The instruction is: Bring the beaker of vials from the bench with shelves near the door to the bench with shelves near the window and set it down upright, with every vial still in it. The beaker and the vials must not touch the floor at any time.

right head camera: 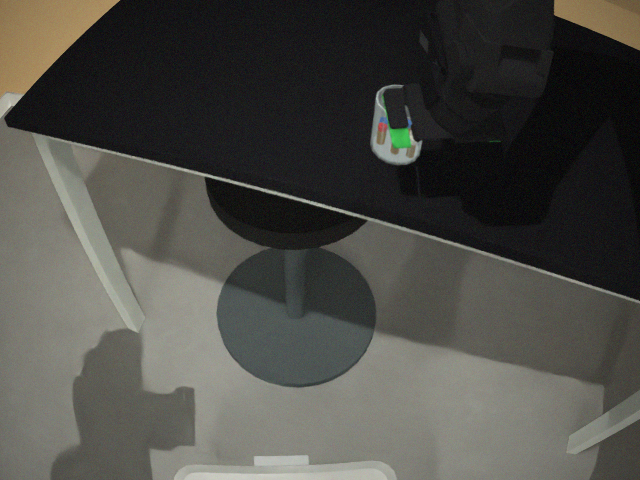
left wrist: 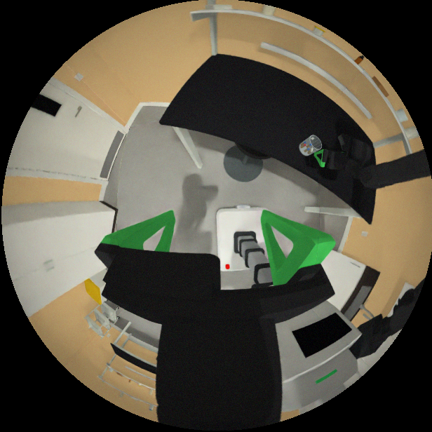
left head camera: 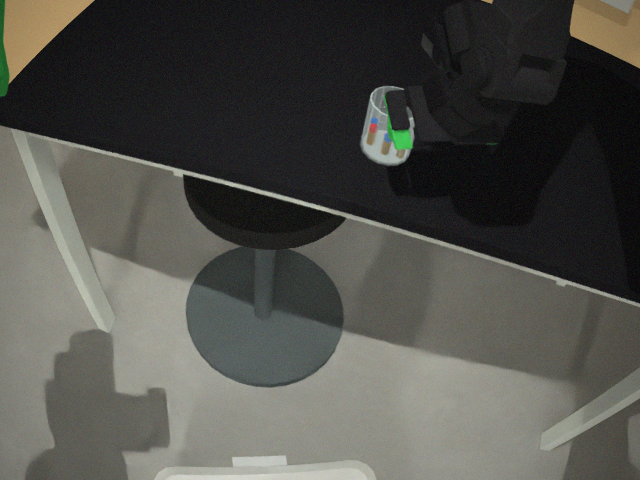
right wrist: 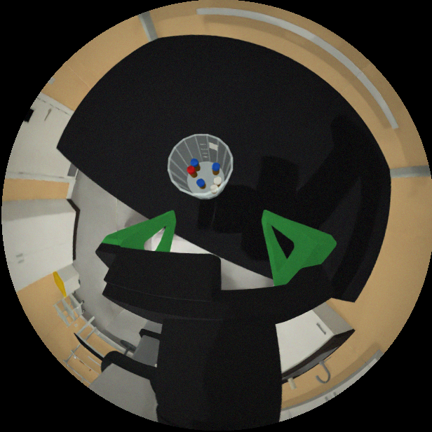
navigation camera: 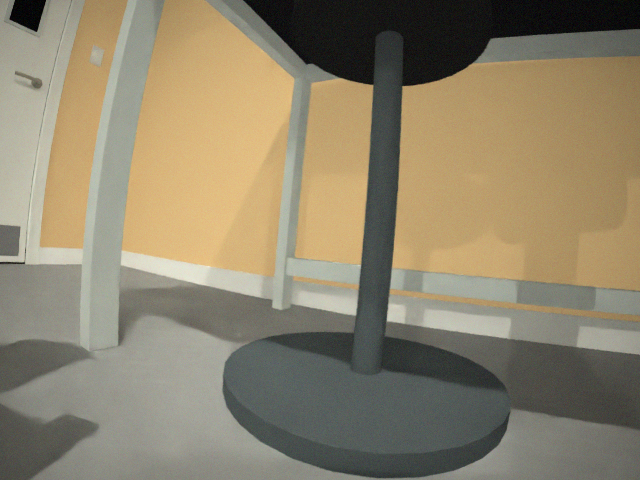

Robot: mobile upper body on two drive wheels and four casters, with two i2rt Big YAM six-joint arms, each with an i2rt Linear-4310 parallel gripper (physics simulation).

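Observation:
A clear glass beaker (left head camera: 377, 149) (right head camera: 385, 153) (left wrist: 310, 145) (right wrist: 182, 170) stands upright on the black bench top (left head camera: 206, 77) (right head camera: 232, 77) (left wrist: 240, 95) (right wrist: 125, 100). Several brown vials with blue, red and white caps stand inside it. My right gripper (right wrist: 218, 214) is open above the bench. In the right wrist view the beaker shows beyond its fingertips, a little left of their middle. In both head views one green finger overlaps the beaker's right side; contact cannot be told. My left gripper (left wrist: 217, 214) is open and empty, away from the bench, above the robot's white base (left wrist: 227, 225).
A round stool (left head camera: 263, 351) (right head camera: 294, 351) (navigation camera: 361, 413) stands partly under the bench's near edge. Bench legs (left head camera: 67, 232) (right head camera: 90, 232) (navigation camera: 108, 206) stand left of it. Wall shelves (left wrist: 300, 22) run above the bench's back. A white door (left wrist: 65, 130) (navigation camera: 20, 129) is at the left.

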